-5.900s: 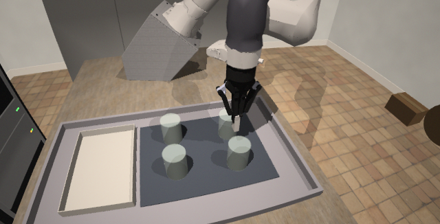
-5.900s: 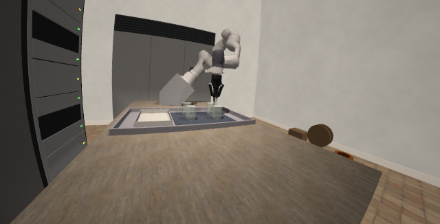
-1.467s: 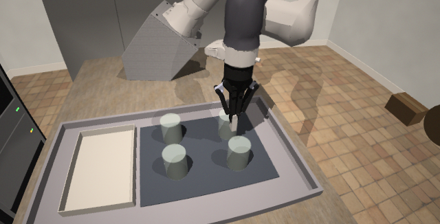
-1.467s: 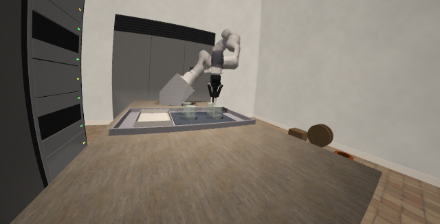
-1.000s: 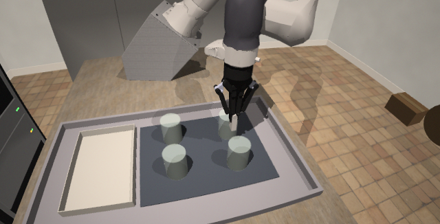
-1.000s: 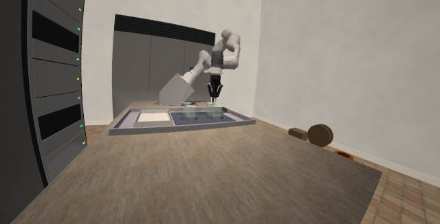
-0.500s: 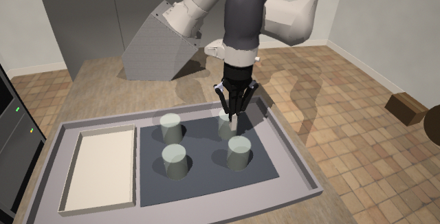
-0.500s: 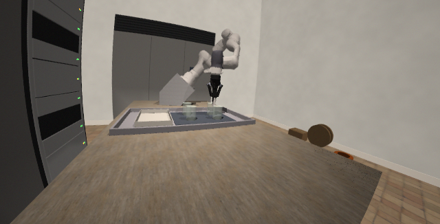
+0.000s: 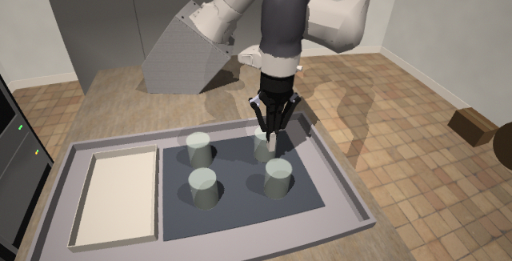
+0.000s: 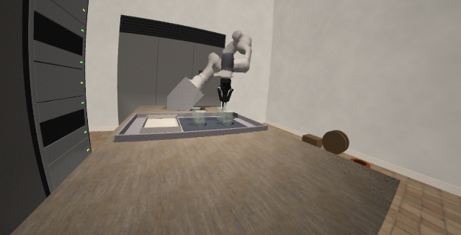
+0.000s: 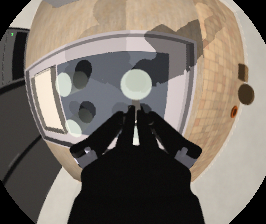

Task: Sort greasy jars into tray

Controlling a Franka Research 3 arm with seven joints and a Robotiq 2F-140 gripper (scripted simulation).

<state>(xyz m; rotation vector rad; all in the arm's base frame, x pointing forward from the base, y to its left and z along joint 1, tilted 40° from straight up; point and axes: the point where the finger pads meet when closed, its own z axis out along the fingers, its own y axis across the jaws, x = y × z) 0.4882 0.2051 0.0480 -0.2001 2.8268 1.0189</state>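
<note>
The dark drying mat is 110 mm below my hand, 100 mm to the right of it and 30 mm ahead of it. The rest, counted from my hand: rimmed steel table top (200 mm to the right, 110 mm below, 70 mm ahead); cream tray (410 mm to the right, 100 mm below, 90 mm ahead).
</note>
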